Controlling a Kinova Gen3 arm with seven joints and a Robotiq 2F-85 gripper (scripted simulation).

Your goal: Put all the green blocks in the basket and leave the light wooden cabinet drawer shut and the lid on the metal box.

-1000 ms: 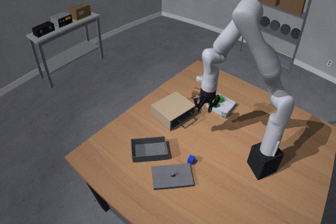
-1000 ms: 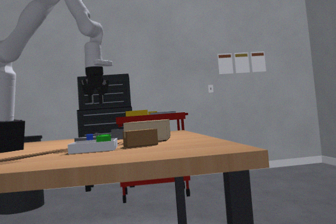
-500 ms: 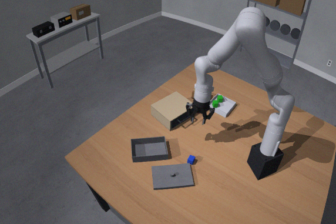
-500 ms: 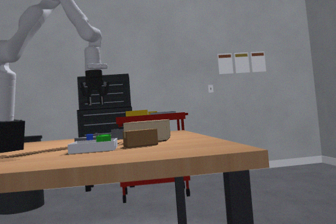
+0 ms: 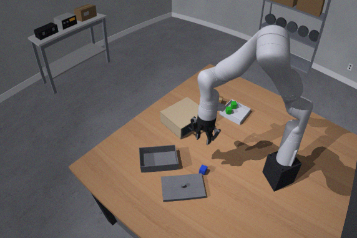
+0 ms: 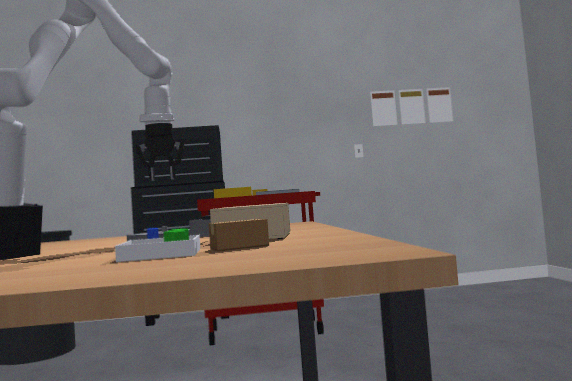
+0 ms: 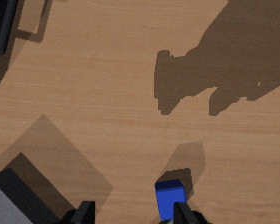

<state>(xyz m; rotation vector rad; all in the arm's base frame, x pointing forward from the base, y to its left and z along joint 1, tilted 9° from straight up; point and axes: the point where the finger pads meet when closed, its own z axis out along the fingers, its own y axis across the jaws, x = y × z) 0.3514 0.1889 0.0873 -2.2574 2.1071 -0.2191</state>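
Now: the grey lid 30 mm behind my hand, 170 mm to the left of it and 170 mm below it. Round my hand: drawer (220 mm ahead, 170 mm to the right, 150 mm below); metal box (160 mm ahead, 120 mm to the left, 160 mm below); light wooden cabinet (240 mm ahead, 170 mm to the right, 150 mm below).
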